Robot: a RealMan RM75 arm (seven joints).
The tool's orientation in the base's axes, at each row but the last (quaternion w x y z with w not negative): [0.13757 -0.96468 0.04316 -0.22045]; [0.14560 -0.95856 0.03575 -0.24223]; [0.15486 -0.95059 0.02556 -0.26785]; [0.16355 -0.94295 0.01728 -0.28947]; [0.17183 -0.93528 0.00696 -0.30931]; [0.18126 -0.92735 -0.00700 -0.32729]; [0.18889 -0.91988 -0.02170 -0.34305]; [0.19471 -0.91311 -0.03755 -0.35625]
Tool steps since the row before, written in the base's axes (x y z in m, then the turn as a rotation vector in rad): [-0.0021 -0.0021 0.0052 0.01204 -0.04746 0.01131]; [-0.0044 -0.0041 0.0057 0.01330 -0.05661 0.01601]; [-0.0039 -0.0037 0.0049 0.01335 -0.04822 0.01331]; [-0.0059 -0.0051 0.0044 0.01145 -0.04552 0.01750]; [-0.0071 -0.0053 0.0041 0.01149 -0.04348 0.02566]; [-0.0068 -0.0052 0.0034 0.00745 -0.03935 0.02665]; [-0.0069 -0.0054 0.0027 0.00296 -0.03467 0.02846]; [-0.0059 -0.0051 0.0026 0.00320 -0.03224 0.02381]
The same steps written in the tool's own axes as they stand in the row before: [0.0006 0.0006 -0.0059 0.02233 0.04200 -0.01621]; [-0.0007 0.0022 -0.0080 0.02685 0.04935 -0.02196]; [-0.0004 0.0019 -0.0070 0.02443 0.04220 -0.01739]; [-0.0019 0.0031 -0.0082 0.02477 0.03820 -0.02090]; [-0.0027 0.0030 -0.0089 0.02926 0.03362 -0.02635]; [-0.0027 0.0028 -0.0083 0.02626 0.02890 -0.02810]; [-0.0031 0.0029 -0.0081 0.02356 0.02320 -0.03045]; [-0.0023 0.0026 -0.0074 0.02048 0.02254 -0.02625]
